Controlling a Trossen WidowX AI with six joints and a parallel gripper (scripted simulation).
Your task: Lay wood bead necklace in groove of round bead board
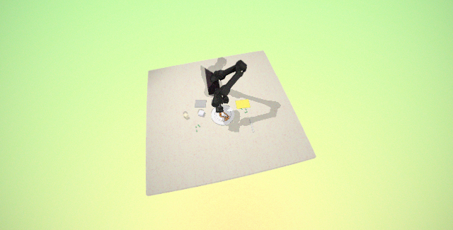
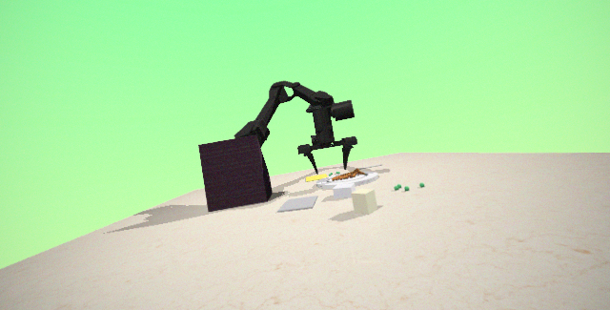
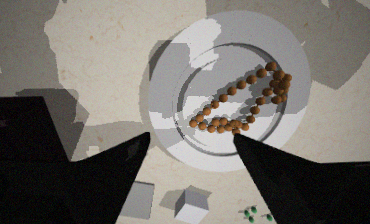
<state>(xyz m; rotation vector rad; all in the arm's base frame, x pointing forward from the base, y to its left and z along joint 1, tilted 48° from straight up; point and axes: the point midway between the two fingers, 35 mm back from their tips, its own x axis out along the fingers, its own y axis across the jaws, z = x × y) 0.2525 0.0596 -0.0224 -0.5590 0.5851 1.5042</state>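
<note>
Right now the round white bead board is 5 cm ahead of my gripper tip, 3 cm below it and 2 cm to the left of it. From my gripper tip the other things lie so: cream cube: 30 cm to the right, 2 cm below, 1 cm ahead; yellow card: 21 cm to the left, 4 cm below, 4 cm behind; grey flat plate: 16 cm to the right, 11 cm behind, 4 cm below.
</note>
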